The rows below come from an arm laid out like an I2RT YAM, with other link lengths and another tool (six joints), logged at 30 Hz.
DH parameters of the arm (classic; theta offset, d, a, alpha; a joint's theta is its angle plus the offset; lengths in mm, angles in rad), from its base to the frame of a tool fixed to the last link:
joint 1: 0 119.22 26.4 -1.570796
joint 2: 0 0 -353.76 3.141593
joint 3: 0.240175 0 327.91 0
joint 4: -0.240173 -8.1 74 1.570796
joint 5: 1.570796 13.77 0 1.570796
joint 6: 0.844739 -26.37 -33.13 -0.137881
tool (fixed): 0 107.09 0 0
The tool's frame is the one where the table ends.
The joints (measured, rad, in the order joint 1, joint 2, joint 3, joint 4, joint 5, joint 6), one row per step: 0.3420 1.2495 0.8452 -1.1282 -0.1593 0.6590; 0.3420 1.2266 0.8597 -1.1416 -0.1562 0.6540; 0.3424 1.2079 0.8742 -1.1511 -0.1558 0.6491; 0.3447 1.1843 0.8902 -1.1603 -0.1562 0.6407; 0.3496 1.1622 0.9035 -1.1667 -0.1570 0.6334; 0.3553 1.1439 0.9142 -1.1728 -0.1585 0.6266; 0.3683 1.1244 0.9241 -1.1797 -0.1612 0.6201; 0.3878 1.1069 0.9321 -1.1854 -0.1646 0.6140; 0.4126 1.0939 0.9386 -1.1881 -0.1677 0.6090; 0.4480 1.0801 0.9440 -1.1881 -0.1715 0.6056; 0.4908 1.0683 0.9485 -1.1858 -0.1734 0.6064; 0.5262 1.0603 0.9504 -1.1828 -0.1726 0.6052; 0.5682 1.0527 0.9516 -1.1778 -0.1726 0.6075
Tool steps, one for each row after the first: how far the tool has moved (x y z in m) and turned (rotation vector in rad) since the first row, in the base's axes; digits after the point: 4 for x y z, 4 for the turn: -0.0022 -0.0009 0.0100 0.0052 -0.0245 0.0048; -0.0038 -0.0012 0.0193 0.0127 -0.0478 0.0099; -0.0065 -0.0012 0.0302 0.0230 -0.0778 0.0205; -0.0097 -0.0008 0.0399 0.0333 -0.1061 0.0326; -0.0131 -0.0001 0.0478 0.0423 -0.1284 0.0450; -0.0180 0.0019 0.0556 0.0528 -0.1497 0.0647; -0.0237 0.0053 0.0623 0.0638 -0.1678 0.0905; -0.0292 0.0099 0.0675 0.0744 -0.1828 0.1205; -0.0363 0.0164 0.0726 0.0879 -0.1987 0.1596; -0.0440 0.0241 0.0770 0.1010 -0.2133 0.2016; -0.0502 0.0302 0.0796 0.1092 -0.2241 0.2379; -0.0575 0.0373 0.0819 0.1199 -0.2340 0.2773
